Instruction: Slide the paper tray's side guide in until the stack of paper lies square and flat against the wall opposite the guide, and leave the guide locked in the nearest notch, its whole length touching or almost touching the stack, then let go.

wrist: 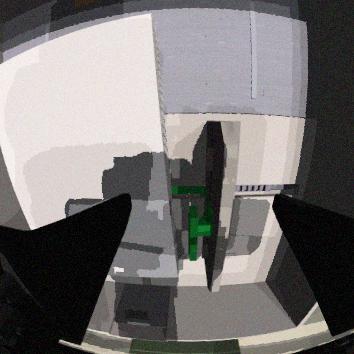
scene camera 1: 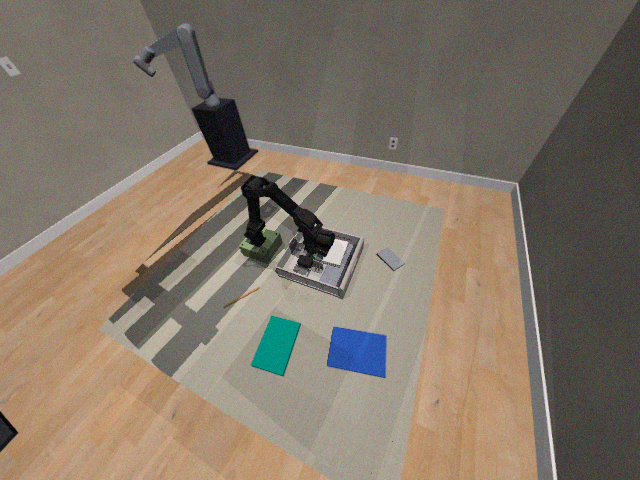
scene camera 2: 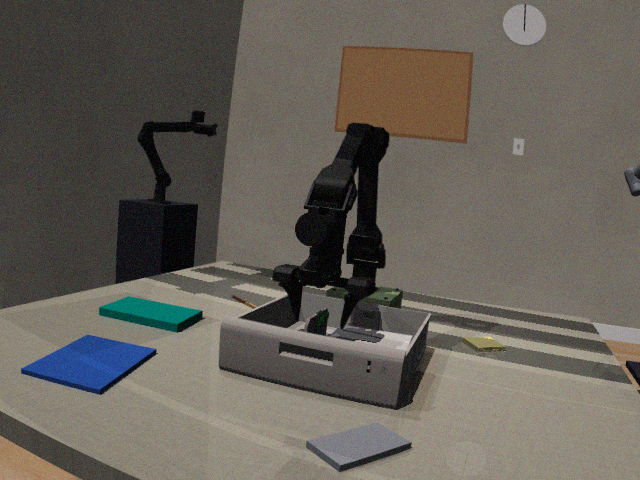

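Pixels of known places: gripper, fingertip midpoint: (wrist: 203, 201) (scene camera 1: 314, 260) (scene camera 2: 318, 324); arm's base at its link origin: (scene camera 1: 258, 240).
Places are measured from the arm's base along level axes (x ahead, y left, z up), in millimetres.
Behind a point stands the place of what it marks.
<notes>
The grey paper tray (scene camera 1: 309, 283) @[x 340, y -102, z -41 mm] (scene camera 2: 258, 353) @[x 501, y -29, z -30 mm] stands on the mat. Its white paper stack (scene camera 1: 337, 251) @[x 391, y 108, z -34 mm] (wrist: 85, 105) @[x 375, y 83, z -34 mm] lies in it, left of the guide in the wrist view. The side guide (wrist: 215, 200) @[x 319, y -1, z -10 mm] is a thin dark upright plate with a green latch (wrist: 201, 229) @[x 303, y 6, z -5 mm] on its stack side. A gap shows between guide and stack, and the stack's near edge runs at a slight angle to the guide. The notch strip (wrist: 255, 188) @[x 301, y -52, z -68 mm] lies right of the guide. My gripper (scene camera 2: 320, 322) @[x 316, y 5, z -15 mm] (wrist: 203, 201) @[x 316, y 5, z -15 mm] is open and empty, its fingertips inside the tray on either side of the guide, the left one over the stack.
A teal slab (scene camera 1: 276, 345) @[x 335, y -390, z -60 mm] (scene camera 2: 149, 313) @[x 361, y -363, z -59 mm], a blue slab (scene camera 1: 357, 351) @[x 629, y -283, z -69 mm] (scene camera 2: 90, 362) @[x 643, y -269, z -69 mm], a grey slab (scene camera 1: 390, 258) @[x 639, y 186, z -67 mm] (scene camera 2: 359, 445) @[x 649, y 190, z -67 mm] and a pencil-like stick (scene camera 1: 241, 297) @[x 70, y -272, z -72 mm] lie around the tray. A yellow pad (scene camera 2: 483, 344) @[x 71, y 316, z -67 mm] lies beyond it. The arm's green base (scene camera 1: 261, 246) @[x 39, y -25, z 1 mm] stands close beside the tray.
</notes>
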